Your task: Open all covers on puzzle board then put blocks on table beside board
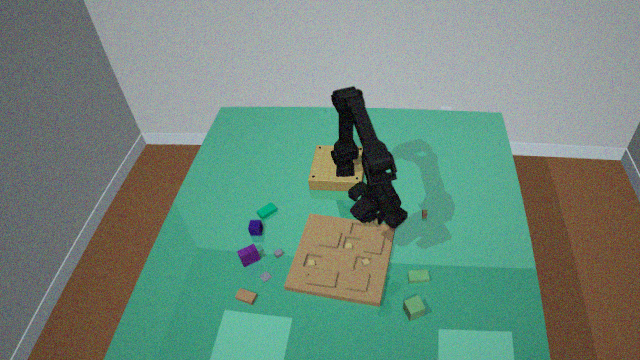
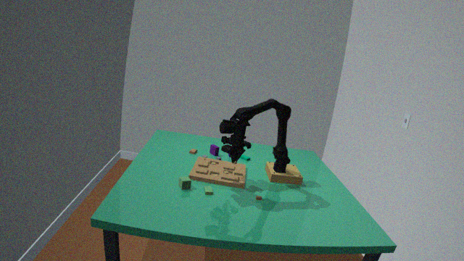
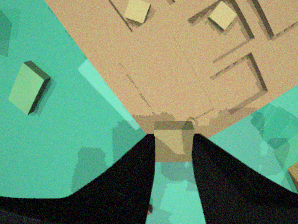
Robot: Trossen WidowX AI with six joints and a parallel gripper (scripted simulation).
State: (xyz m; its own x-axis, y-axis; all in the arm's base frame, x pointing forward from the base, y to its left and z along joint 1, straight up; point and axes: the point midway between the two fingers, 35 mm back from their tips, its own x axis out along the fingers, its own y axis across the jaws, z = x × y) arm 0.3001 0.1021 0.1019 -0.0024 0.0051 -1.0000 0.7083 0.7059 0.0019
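Right now my gripper tip is 6 cm short of the tan puzzle board, 10 cm to the left of it and 10 cm above it. From my gripper tip the other things lie so: teal block 15 cm behind, 38 cm to the right, 11 cm below; orange block 19 cm ahead, 40 cm to the right, 11 cm below; purple cube 7 cm behind, 41 cm to the right, 10 cm below.
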